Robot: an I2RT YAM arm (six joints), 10 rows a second.
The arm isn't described. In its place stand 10 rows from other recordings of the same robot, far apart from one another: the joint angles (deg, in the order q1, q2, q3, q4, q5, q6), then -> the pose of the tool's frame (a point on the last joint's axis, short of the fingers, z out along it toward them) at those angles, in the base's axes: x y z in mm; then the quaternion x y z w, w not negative.
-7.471 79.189 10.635 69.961 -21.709 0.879 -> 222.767, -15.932, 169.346, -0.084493, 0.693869, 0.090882, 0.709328
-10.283 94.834 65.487 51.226 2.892 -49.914 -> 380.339, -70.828, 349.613, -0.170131, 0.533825, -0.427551, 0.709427
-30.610 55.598 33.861 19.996 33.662 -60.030 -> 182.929, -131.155, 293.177, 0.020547, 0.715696, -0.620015, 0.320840
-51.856 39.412 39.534 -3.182 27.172 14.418 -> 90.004, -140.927, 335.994, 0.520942, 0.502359, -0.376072, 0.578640
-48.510 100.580 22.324 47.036 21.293 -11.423 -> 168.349, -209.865, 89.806, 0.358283, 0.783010, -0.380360, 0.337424
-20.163 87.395 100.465 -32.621 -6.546 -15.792 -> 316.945, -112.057, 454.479, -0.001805, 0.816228, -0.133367, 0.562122
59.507 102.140 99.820 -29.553 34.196 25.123 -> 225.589, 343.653, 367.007, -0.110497, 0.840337, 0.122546, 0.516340
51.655 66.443 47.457 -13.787 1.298 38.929 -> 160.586, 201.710, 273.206, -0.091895, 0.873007, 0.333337, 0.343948
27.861 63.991 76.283 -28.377 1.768 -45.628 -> 209.275, 109.381, 431.187, -0.470559, 0.645786, -0.105014, 0.592036
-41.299 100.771 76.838 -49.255 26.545 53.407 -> 251.114, -241.778, 226.980, 0.730941, 0.627614, -0.210844, 0.165441
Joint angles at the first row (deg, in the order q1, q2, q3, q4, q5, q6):
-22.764, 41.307, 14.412, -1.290, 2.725, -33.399
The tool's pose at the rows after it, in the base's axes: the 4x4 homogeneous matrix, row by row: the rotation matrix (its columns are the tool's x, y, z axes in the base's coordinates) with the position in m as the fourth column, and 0 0 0 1 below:
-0.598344, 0.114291, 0.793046, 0.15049; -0.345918, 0.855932, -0.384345, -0.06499; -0.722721, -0.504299, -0.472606, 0.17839; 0, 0, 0, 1
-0.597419, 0.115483, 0.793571, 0.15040; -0.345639, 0.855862, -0.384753, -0.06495; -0.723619, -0.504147, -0.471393, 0.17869; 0, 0, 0, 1
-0.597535, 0.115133, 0.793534, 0.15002; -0.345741, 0.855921, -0.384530, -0.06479; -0.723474, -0.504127, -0.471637, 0.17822; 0, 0, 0, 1
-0.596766, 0.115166, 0.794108, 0.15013; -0.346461, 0.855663, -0.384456, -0.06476; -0.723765, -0.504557, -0.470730, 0.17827; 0, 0, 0, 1
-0.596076, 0.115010, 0.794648, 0.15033; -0.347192, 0.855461, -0.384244, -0.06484; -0.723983, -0.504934, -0.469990, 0.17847; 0, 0, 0, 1
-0.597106, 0.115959, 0.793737, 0.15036; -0.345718, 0.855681, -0.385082, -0.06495; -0.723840, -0.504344, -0.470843, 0.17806; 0, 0, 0, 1
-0.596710, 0.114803, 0.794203, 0.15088; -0.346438, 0.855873, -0.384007, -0.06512; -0.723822, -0.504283, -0.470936, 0.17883; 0, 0, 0, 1
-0.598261, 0.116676, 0.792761, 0.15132; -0.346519, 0.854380, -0.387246, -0.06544; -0.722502, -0.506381, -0.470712, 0.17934; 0, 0, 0, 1
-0.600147, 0.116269, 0.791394, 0.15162; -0.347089, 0.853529, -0.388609, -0.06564; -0.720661, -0.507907, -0.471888, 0.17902; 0, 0, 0, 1
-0.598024, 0.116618, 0.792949, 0.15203; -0.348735, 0.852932, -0.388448, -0.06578; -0.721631, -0.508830, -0.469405, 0.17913; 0, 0, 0, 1
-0.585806, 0.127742, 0.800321, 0.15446; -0.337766, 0.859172, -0.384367, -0.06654; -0.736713, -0.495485, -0.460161, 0.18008; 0, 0, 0, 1
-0.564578, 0.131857, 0.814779, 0.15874; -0.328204, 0.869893, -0.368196, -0.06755; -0.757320, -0.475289, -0.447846, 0.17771; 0, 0, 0, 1
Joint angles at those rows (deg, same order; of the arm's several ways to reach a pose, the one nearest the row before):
-22.766, 41.360, 14.370, -1.249, 2.723, -33.445
-22.763, 41.267, 14.391, -1.284, 2.736, -33.401
-22.765, 41.134, 14.263, -1.304, 2.723, -33.412
-22.739, 41.156, 14.255, -1.216, 2.729, -33.424
-22.744, 41.220, 14.295, -1.143, 2.702, -33.453
-22.766, 41.309, 14.238, -1.054, 2.748, -33.400
-22.764, 41.472, 14.452, -1.108, 2.681, -33.432
-22.764, 41.655, 14.602, -1.067, 2.885, -33.485
-22.766, 41.865, 14.600, -0.933, 2.986, -33.576
-22.765, 42.009, 14.590, -0.617, 2.944, -33.621
-22.763, 42.894, 14.753, 0.714, 2.566, -32.592
-22.765, 44.947, 14.316, 4.017, 1.388, -31.417

